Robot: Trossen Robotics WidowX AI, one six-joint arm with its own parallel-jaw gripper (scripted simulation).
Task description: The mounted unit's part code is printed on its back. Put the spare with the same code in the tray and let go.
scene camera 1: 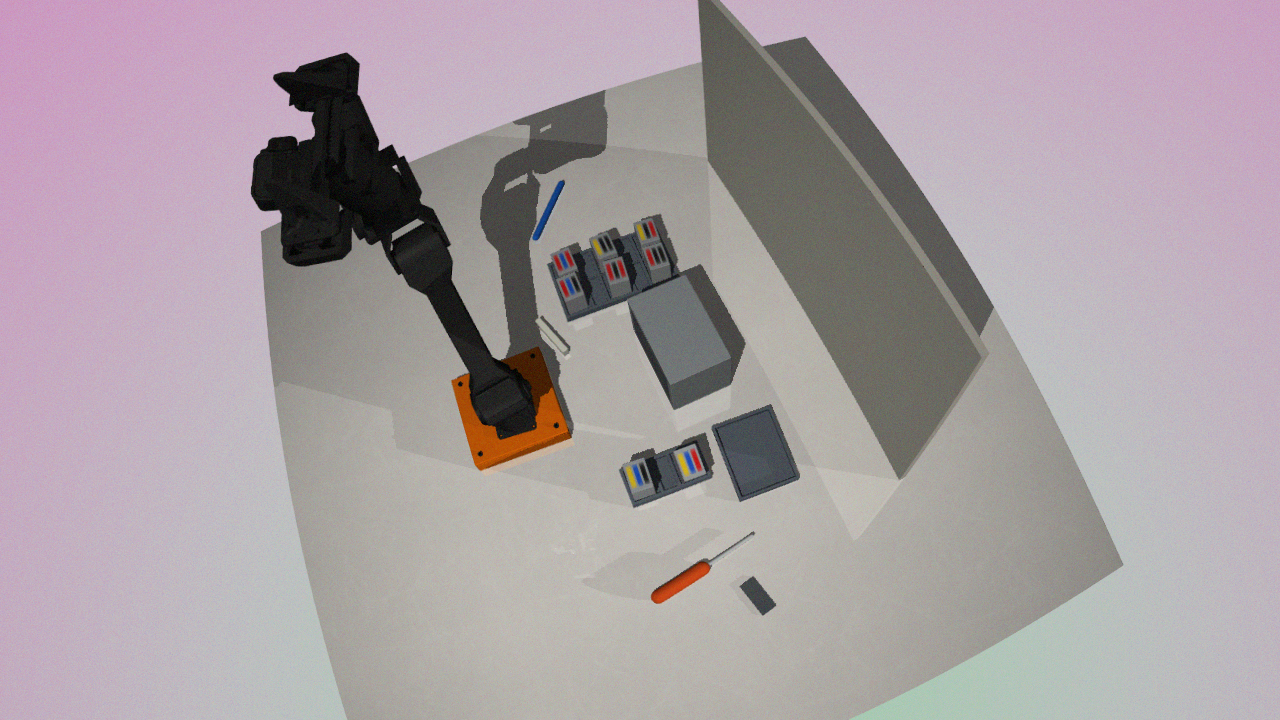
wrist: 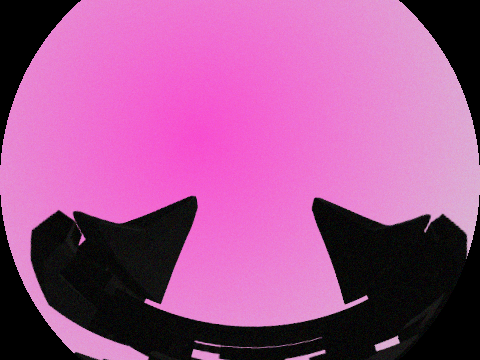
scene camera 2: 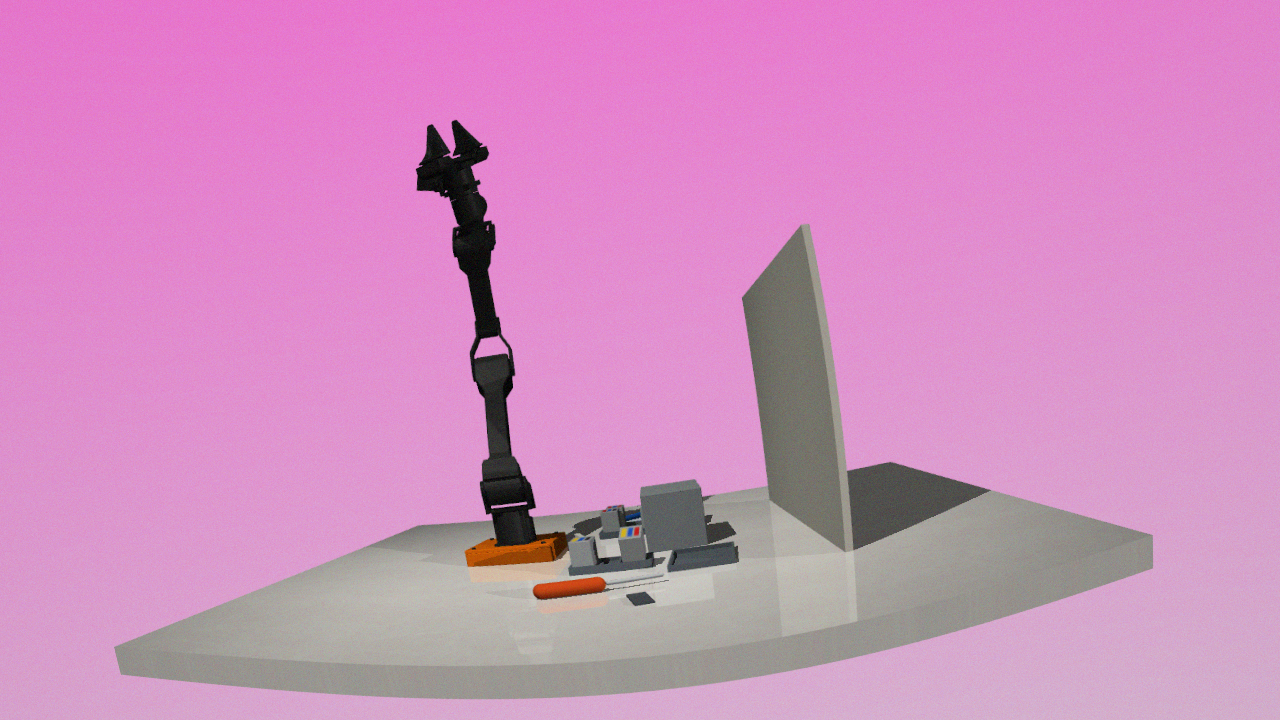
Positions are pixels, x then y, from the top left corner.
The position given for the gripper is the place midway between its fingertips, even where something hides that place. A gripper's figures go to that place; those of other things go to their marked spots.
Labels:
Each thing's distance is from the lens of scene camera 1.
gripper [scene camera 1: 272, 126]: 0.62 m
orange-handled screwdriver [scene camera 1: 673, 587]: 1.17 m
dark grey tray [scene camera 1: 754, 451]: 1.24 m
grey box [scene camera 1: 683, 346]: 1.21 m

